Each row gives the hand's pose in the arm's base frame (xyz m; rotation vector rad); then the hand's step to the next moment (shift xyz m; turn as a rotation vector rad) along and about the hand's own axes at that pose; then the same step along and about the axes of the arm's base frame.
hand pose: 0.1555 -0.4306 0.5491 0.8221 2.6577 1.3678
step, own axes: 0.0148 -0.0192 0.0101 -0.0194 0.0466 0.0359
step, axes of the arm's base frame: -0.0184 0.0055 -0.0180 0.0467 0.0395 0.0100
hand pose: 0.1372 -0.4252 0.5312 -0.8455 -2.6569 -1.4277
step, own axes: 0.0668 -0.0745 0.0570 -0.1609 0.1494 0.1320
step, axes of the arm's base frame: -0.0779 0.0418 -0.0738 0.2379 0.0949 -0.0028
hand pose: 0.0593 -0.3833 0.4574 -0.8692 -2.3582 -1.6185
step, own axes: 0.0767 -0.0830 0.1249 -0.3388 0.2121 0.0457
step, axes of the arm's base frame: -0.0834 0.1196 -0.0843 0.4009 -0.0331 0.0057
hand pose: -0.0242 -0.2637 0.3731 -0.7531 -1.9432 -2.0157
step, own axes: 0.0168 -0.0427 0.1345 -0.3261 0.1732 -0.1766
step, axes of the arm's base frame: -0.0096 0.1385 -0.0303 0.3271 -0.2455 -0.0170
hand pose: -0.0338 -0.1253 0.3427 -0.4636 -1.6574 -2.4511
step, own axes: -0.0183 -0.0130 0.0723 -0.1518 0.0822 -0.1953
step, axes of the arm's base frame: 0.0258 0.0708 0.0073 0.1333 -0.2193 -0.0453
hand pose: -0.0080 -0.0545 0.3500 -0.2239 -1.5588 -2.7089
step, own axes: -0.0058 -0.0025 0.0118 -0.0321 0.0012 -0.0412
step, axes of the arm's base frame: 0.0070 0.0110 0.0029 0.0269 -0.0381 -0.0235
